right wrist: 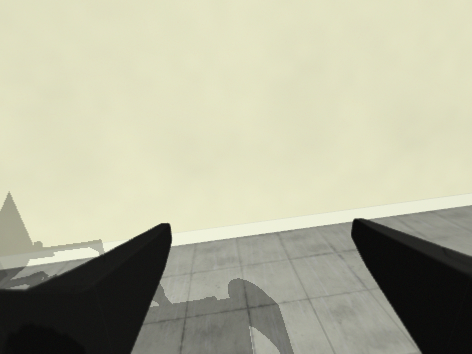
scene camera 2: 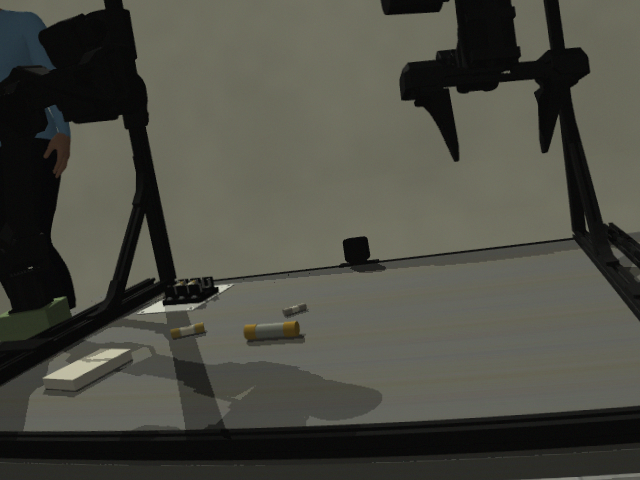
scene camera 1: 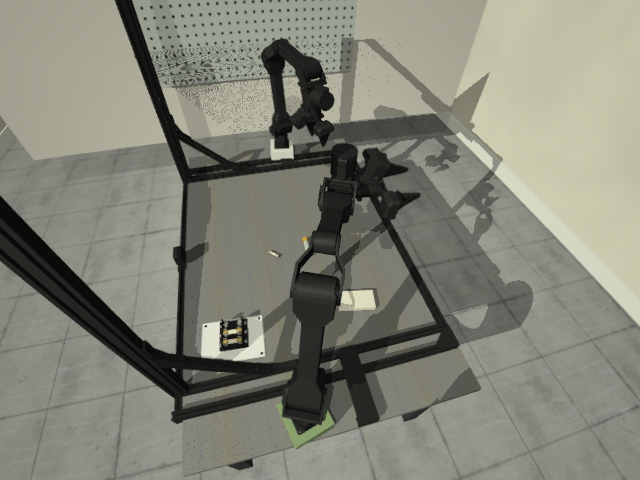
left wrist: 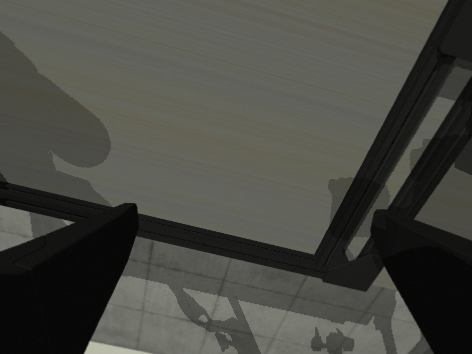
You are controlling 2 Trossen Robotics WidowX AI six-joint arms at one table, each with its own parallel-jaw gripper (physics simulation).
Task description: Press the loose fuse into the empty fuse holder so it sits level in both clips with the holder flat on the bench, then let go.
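Frame: origin at the left arm's base, x ahead, y left, z up, level; centimetres.
Seen in the pictures: left gripper, fingertip midpoint: (scene camera 2: pixel 501 157) (scene camera 1: pixel 317 140) (left wrist: pixel 255 217); right gripper, fingertip midpoint: (right wrist: pixel 260 229) (scene camera 2: pixel 10 93) (scene camera 1: pixel 413 181); left arm's base, link origin: (scene camera 1: pixel 281 144); right arm's base, link origin: (scene camera 2: pixel 31 306) (scene camera 1: pixel 305 414).
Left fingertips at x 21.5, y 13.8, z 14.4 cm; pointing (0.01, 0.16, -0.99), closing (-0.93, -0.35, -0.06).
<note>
Offsets run from my left fingertips to a thing's middle. "pt": to the spot under its first point.
The black fuse holder {dz -19.2, dx +65.3, dy -30.4 cm} (scene camera 1: pixel 245 339) (scene camera 2: pixel 191 296) lies on a white plate (scene camera 1: pixel 209 347) (scene camera 2: pixel 155 308). Two fuses sit in its clips; the slot farthest back in scene camera 1 looks empty. Three loose fuses lie apart on the bench in scene camera 2: a small yellow-capped one {dz -20.2, dx +50.3, dy -9.1 cm} (scene camera 2: pixel 187 330), a large yellow-capped one {dz -19.9, dx +34.3, dy -7.0 cm} (scene camera 2: pixel 271 330) and a small grey-capped one {dz -20.4, dx +36.1, dy -18.4 cm} (scene camera 1: pixel 275 253) (scene camera 2: pixel 294 309). My left gripper (scene camera 1: pixel 317 142) (scene camera 2: pixel 500 156) (left wrist: pixel 255 217) is open and empty, high above the bench. My right gripper (scene camera 1: pixel 413 181) (right wrist: pixel 260 229) is open and empty, out past the bench's right edge in scene camera 1.
A cream block {dz -20.2, dx +56.6, dy +6.1 cm} (scene camera 1: pixel 359 299) (scene camera 2: pixel 87 369) lies on the bench. Black frame rails edge the bench, with uprights at its corners. A small black box {pt dz -15.5, dx +37.9, dy -48.6 cm} (scene camera 1: pixel 178 255) (scene camera 2: pixel 356 249) stands at one edge. A person (scene camera 2: pixel 57 155) stands behind the right arm in scene camera 2.
</note>
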